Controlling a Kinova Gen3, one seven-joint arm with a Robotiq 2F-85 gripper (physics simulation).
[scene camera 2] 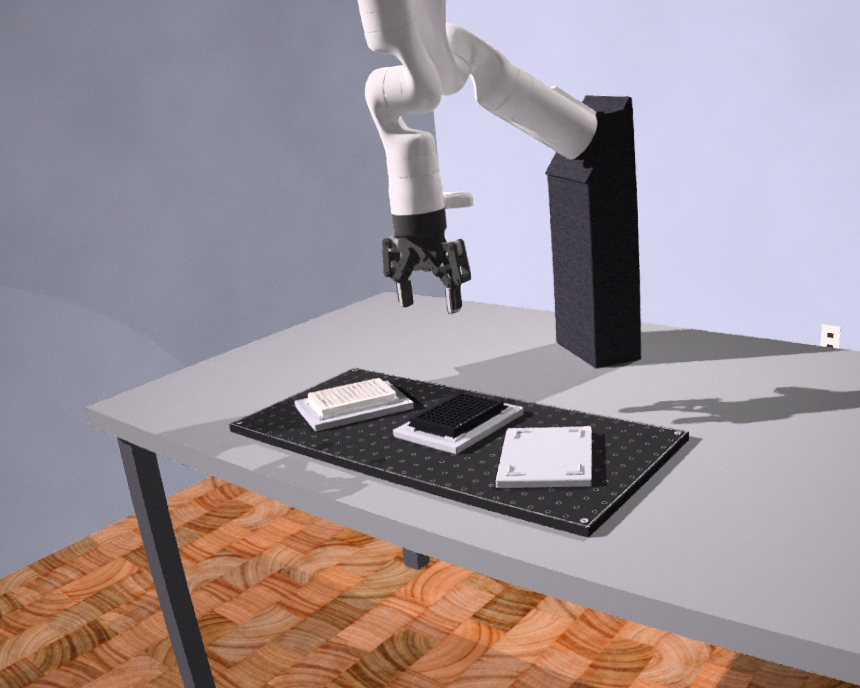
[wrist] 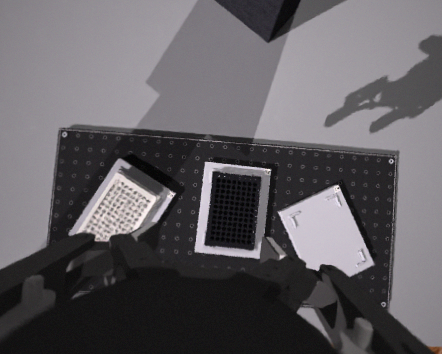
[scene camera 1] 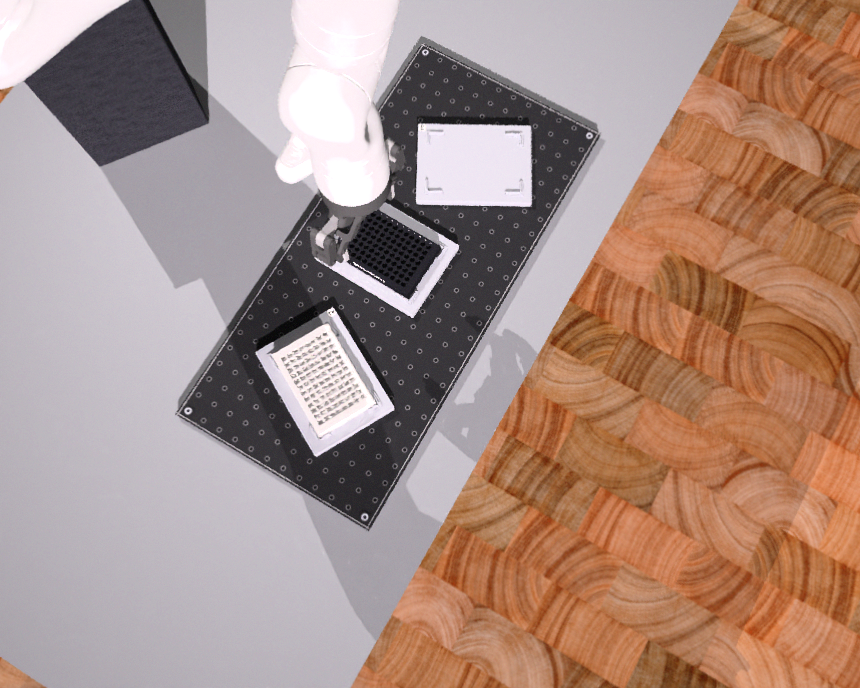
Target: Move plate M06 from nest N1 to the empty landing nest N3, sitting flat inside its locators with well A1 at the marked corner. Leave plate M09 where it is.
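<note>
A white 96-well plate point(scene camera 1: 322, 380) point(scene camera 2: 351, 397) point(wrist: 119, 210) lies in a white nest point(scene camera 1: 286, 403) point(scene camera 2: 322, 424) point(wrist: 167, 205) at one end of the board. A black well plate point(scene camera 1: 398, 251) point(scene camera 2: 462, 413) point(wrist: 234, 210) lies in the middle nest point(scene camera 1: 437, 276) point(scene camera 2: 430, 440) point(wrist: 200, 225). No readable M06 or M09 label shows. The nest at the other end point(scene camera 1: 473, 165) point(scene camera 2: 546, 455) point(wrist: 325, 230) is empty, with raised corner locators and a small corner mark. My gripper point(scene camera 1: 360, 215) point(scene camera 2: 428, 307) point(wrist: 210, 241) is open and empty, well above the board; it partly covers the middle nest in scene camera 1.
The black perforated board point(scene camera 1: 236, 373) point(scene camera 2: 624, 477) point(wrist: 190, 150) bears all three nests and lies on the grey table point(scene camera 1: 107, 502) point(scene camera 2: 753, 530) point(wrist: 75, 60). A dark pedestal point(scene camera 1: 129, 86) point(scene camera 2: 595, 286) point(wrist: 270, 15) stands behind the board and carries the arm.
</note>
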